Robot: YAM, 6 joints.
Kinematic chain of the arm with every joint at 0, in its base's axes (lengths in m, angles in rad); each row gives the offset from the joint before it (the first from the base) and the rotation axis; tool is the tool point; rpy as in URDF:
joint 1: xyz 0 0 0.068 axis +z
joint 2: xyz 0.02 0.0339 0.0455 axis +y
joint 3: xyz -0.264 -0.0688 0 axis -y
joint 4: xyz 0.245 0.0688 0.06 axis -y
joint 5: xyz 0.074 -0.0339 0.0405 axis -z
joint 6: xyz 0.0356 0 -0.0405 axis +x
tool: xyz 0 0 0 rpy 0 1.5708 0
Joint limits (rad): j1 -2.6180..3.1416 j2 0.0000..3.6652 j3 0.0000..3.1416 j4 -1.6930..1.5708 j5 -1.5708..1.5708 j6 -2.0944..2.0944
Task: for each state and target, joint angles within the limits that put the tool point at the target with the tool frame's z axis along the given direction. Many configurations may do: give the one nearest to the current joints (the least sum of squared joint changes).
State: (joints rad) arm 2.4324 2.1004 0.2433 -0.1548 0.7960 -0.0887
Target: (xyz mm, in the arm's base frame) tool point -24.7 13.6 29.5 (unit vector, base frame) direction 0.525 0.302 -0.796
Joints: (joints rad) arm 3.0760 1.7688 0.0020 -0.3685 0.3424 -0.0887
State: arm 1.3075 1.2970 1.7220 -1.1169 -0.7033 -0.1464
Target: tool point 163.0 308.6 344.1 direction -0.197 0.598 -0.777
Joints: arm 1.0365 1.7018 1.7092 -1.0883 -0.4939 -0.1464
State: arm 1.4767 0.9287 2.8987 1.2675 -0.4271 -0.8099
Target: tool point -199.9 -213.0 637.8 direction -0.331 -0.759 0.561
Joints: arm 0.7797 1.0011 2.6643 0.8481 0.3120 -0.8099
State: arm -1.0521 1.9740 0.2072 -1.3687 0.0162 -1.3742
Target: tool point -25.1 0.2 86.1 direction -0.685 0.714 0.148
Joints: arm -1.5996 2.4292 0.1125 -1.0349 0.7823 -1.3742
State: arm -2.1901 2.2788 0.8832 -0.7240 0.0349 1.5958
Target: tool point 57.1 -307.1 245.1 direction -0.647 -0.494 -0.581
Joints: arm -1.3008 1.5638 1.1397 -0.6653 0.8560 1.5958
